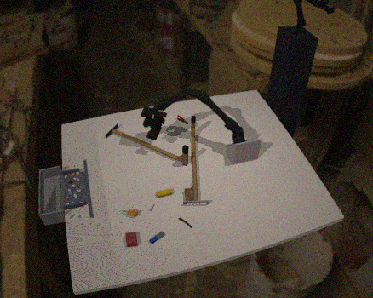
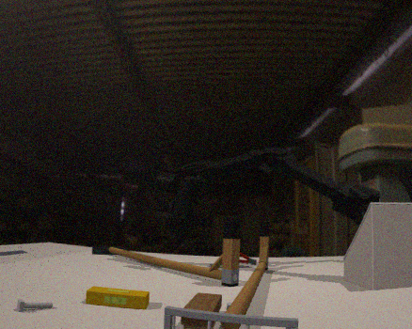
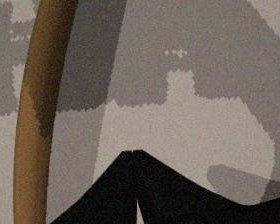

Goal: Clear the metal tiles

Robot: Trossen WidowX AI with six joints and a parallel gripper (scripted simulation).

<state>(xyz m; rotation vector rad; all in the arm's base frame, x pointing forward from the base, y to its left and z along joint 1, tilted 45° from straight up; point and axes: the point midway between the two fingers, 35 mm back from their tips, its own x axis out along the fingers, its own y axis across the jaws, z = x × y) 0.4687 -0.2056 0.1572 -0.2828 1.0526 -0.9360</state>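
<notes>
Right now my gripper tip is 50 mm short of the long scraper, 20 mm to the right of it and 10 mm below it. Also, from my gripper tip: yellow block: 40 mm ahead, 430 mm to the left, 40 mm below; long wooden scraper: 190 mm behind, 250 mm to the left, 10 mm above; red-handled tool: 240 mm behind, 150 mm to the right, 40 mm below.
</notes>
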